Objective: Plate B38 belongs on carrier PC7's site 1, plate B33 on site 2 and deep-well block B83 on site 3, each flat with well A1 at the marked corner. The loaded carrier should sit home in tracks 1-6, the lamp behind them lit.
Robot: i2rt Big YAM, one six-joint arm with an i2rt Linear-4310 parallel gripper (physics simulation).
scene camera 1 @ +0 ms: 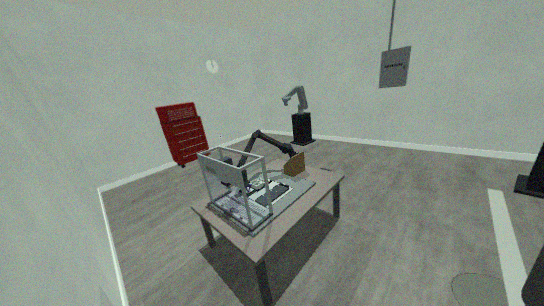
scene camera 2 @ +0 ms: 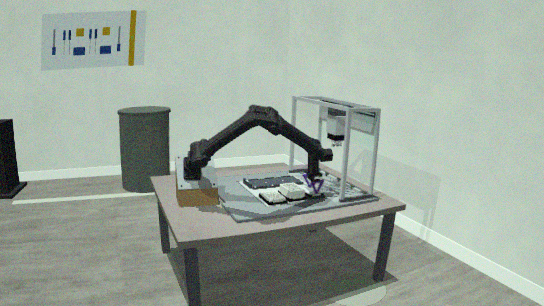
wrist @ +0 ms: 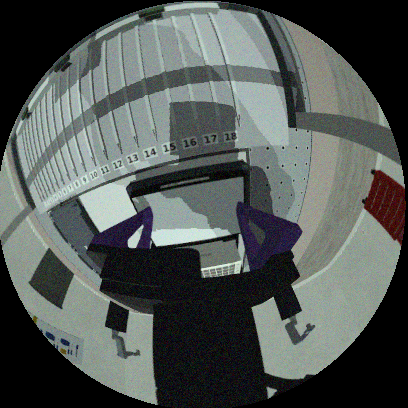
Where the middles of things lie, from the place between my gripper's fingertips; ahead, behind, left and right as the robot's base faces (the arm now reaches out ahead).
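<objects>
Dark carrier plate (wrist: 72, 222): 10 mm below my hand, 150 mm behind, 230 mm to the left.
</objects>
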